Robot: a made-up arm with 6 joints.
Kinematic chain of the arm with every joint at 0, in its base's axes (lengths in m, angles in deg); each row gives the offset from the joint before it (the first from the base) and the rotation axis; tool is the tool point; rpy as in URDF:
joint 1: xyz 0 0 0.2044 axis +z
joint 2: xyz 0 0 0 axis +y
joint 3: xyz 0.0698 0 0.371 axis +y
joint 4: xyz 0.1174 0 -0.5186 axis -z
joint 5: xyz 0 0 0 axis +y
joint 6: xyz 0.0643 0 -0.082 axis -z
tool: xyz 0 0 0 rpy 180 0 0
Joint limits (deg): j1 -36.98..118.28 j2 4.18..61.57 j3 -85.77..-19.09 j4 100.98..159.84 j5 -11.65..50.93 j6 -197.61..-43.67
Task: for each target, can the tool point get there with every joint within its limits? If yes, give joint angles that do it. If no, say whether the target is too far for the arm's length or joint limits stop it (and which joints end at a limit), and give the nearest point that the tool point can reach.
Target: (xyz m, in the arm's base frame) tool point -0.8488 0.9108 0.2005
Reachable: no: too far | nearest point -0.4113 0.7256 0.2017 | short by 0.475 m
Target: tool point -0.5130 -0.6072 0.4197
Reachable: no: joint limits stop it (at a limit: joint 1, joint 2, joint 3, joint 5) | nearest point 0.2222 -0.2607 0.0263 | short by 0.903 m
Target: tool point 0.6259 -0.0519 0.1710
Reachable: yes | joints -4.27 9.24 -51.07 129.06 34.42 -80.68
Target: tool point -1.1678 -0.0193 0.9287
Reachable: no: too far | nearest point -0.3646 0.6309 0.6012 | short by 1.084 m
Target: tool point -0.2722 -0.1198 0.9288
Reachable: no: joint limits stop it (at a limit: joint 1, joint 2, joint 3, joint 5) | nearest point -0.3617 0.6337 0.6087 | short by 0.824 m
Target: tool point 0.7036 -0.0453 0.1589
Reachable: yes | joints -3.67 19.78 -63.28 113.61 38.00 -148.50
